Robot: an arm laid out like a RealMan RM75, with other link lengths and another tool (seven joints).
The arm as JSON. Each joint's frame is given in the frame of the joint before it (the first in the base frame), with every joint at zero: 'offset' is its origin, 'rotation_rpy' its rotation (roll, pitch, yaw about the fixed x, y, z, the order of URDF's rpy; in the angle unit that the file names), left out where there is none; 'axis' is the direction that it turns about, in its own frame. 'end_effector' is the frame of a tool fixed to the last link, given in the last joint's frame.
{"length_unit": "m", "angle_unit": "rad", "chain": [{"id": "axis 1", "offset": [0.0, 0.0, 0.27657], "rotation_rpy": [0.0, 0.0, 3.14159], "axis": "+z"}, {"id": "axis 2", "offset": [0.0, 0.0, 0.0], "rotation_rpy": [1.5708, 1.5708, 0.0], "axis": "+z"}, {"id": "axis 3", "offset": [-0.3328, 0.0, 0.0], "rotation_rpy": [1.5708, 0.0, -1.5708], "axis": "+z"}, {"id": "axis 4", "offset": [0.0, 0.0, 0.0], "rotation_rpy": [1.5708, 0.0, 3.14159], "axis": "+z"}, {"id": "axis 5", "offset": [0.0, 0.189, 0.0], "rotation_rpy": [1.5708, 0.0, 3.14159], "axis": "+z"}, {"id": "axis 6", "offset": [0.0, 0.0, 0.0], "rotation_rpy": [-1.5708, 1.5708, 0.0], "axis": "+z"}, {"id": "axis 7", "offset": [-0.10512, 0.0, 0.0], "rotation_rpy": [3.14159, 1.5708, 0.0], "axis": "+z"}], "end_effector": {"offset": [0.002, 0.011, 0.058], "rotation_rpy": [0.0, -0.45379, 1.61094]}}
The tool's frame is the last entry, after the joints.
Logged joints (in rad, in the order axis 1, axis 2, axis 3, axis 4, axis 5, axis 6, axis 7), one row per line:
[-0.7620 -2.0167 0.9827 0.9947 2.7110 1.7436 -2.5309]
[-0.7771 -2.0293 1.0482 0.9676 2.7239 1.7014 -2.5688]
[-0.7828 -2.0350 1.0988 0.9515 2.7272 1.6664 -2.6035]
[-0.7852 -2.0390 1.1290 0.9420 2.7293 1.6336 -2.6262]
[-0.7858 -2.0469 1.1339 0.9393 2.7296 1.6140 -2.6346]
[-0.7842 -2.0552 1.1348 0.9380 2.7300 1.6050 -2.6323]
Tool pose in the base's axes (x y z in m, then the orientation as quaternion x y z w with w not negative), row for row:
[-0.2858 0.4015 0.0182 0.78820 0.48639 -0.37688 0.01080]
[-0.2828 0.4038 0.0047 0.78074 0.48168 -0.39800 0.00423]
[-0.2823 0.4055 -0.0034 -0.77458 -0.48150 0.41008 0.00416]
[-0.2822 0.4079 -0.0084 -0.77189 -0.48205 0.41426 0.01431]
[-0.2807 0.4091 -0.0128 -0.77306 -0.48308 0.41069 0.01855]
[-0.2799 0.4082 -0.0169 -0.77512 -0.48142 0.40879 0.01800]
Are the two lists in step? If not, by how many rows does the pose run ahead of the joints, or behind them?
They are in step.
